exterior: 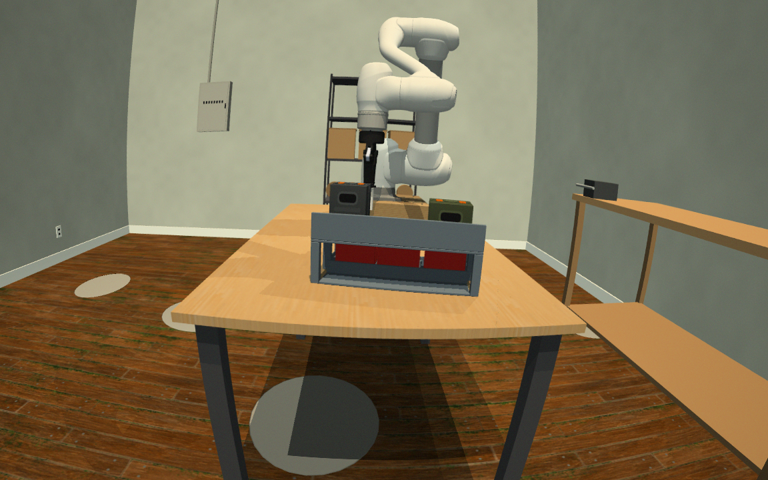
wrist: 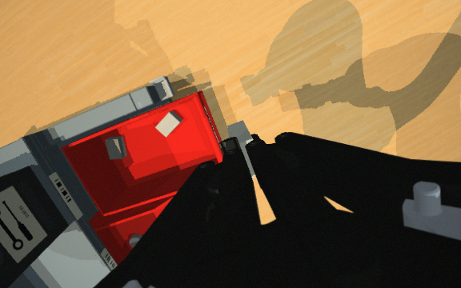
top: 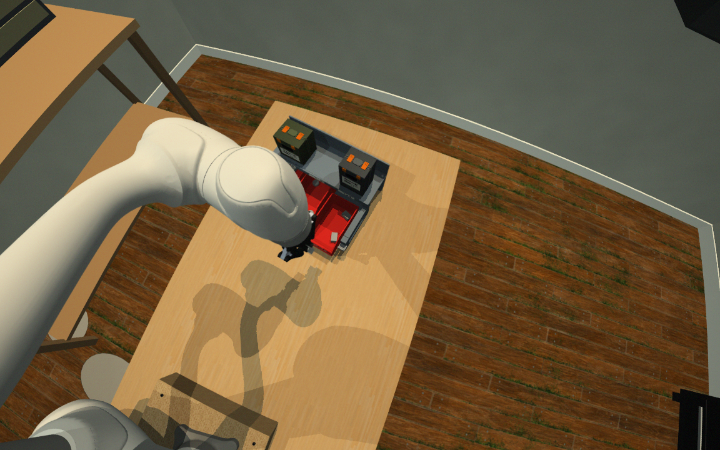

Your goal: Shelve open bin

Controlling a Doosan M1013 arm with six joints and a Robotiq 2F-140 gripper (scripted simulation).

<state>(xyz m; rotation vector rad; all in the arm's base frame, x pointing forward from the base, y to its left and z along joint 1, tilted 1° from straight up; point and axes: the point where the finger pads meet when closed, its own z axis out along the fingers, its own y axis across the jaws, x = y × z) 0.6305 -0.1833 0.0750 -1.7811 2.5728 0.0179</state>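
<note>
Right now my hand is 15 cm above the front lip, 11 cm short of it and 8 cm to the right of it.
</note>
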